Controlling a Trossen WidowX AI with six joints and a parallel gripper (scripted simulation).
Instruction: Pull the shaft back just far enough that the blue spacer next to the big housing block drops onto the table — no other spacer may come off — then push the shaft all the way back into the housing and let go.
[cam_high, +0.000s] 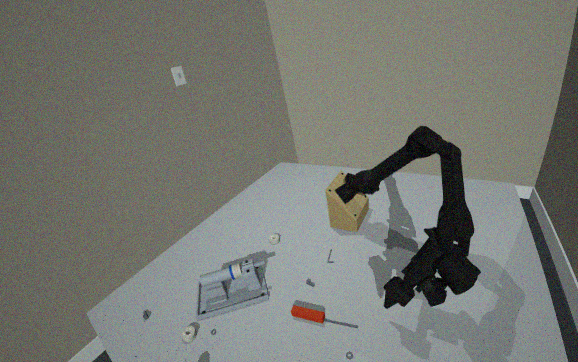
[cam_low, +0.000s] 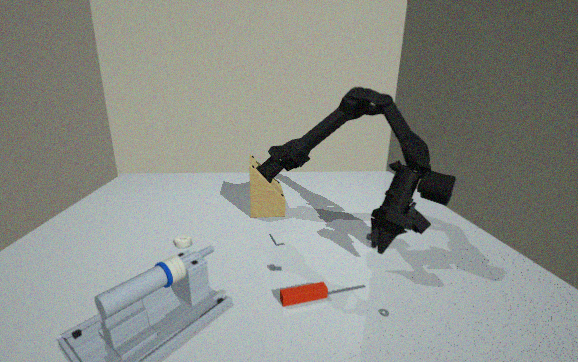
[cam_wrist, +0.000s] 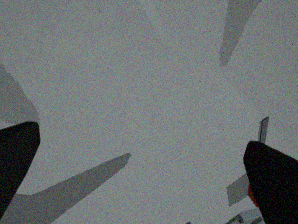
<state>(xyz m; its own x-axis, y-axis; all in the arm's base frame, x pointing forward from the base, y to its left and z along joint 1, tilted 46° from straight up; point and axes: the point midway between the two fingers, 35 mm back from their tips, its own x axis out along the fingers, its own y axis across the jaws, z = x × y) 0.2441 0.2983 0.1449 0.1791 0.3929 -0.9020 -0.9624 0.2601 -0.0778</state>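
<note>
The grey shaft is 160 mm ahead of my gripper tip, 400 mm to the right of it and 60 mm above it. Round my gripper tip: nut 100 mm behind, 10 mm to the left, 20 mm below; orange-handled screwdriver 130 mm ahead, 140 mm to the right, 20 mm below; bolt 60 mm ahead, 240 mm to the right, 20 mm below.
</note>
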